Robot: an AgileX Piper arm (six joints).
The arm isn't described. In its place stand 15 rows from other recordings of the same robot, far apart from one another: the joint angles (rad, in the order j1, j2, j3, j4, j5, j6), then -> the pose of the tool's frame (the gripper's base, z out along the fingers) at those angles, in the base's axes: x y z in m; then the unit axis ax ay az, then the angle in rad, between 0 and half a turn.
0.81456, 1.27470, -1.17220, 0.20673, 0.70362, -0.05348 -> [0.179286 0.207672 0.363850 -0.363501 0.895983 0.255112 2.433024]
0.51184, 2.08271, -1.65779, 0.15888, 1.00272, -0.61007 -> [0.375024 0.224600 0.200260 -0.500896 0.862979 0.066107 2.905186]
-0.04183, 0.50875, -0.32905, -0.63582, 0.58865, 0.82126 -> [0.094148 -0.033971 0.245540 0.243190 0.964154 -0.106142 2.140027]
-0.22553, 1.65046, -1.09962, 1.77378, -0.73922, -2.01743 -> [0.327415 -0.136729 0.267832 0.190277 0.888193 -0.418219 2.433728]
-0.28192, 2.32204, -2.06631, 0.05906, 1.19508, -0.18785 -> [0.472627 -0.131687 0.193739 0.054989 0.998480 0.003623 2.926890]
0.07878, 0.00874, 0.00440, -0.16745, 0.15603, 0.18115 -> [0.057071 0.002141 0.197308 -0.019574 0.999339 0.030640 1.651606]
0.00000, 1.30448, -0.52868, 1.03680, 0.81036, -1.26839 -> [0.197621 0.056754 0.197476 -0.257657 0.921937 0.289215 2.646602]
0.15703, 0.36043, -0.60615, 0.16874, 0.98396, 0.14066 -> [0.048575 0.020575 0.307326 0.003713 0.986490 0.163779 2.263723]
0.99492, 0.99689, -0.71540, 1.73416, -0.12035, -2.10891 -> [0.127586 0.176705 0.335096 -0.583883 0.790178 0.186277 1.827976]
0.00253, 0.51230, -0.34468, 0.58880, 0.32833, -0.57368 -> [0.108347 0.016571 0.265614 -0.068557 0.993830 0.087186 1.932239]
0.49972, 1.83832, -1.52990, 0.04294, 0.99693, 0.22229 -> [0.343198 0.191103 0.266247 -0.129471 0.988230 0.081474 2.826133]
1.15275, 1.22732, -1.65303, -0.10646, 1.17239, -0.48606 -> [0.097719 0.198020 0.488772 -0.724482 0.681432 0.103808 2.246793]
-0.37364, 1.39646, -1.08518, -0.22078, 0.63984, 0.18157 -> [0.272917 -0.119779 0.305626 0.209719 0.968749 -0.132448 2.461385]
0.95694, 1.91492, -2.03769, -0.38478, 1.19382, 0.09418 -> [0.268695 0.326169 0.379864 -0.433357 0.900908 -0.023799 2.445172]
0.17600, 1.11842, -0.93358, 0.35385, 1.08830, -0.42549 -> [0.189699 0.062107 0.311938 -0.243458 0.958687 0.147128 2.722983]
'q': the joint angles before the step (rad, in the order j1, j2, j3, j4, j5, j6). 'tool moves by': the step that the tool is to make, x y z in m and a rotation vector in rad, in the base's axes. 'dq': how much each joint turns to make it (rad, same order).
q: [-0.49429 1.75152 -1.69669 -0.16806 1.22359 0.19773]
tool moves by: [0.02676 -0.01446 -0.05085 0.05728 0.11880 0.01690]
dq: [-0.00001 0.15049 -0.02764 0.00002 0.00599 -0.01910]
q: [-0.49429 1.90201 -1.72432 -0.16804 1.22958 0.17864]
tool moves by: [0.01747 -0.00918 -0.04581 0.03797 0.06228 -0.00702]
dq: [0.00001 0.11308 -0.00068 0.00000 -0.03794 0.01380]
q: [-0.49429 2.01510 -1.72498 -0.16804 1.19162 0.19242]
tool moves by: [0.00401 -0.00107 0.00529 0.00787 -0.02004 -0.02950]
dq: [-0.00001 0.01054 -0.03826 0.01263 0.01780 0.02501]
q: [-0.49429 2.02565 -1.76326 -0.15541 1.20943 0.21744]
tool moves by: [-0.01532 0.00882 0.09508 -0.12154 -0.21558 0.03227]
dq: [-0.00001 -0.14563 -0.12393 0.00687 0.01701 -0.03725]
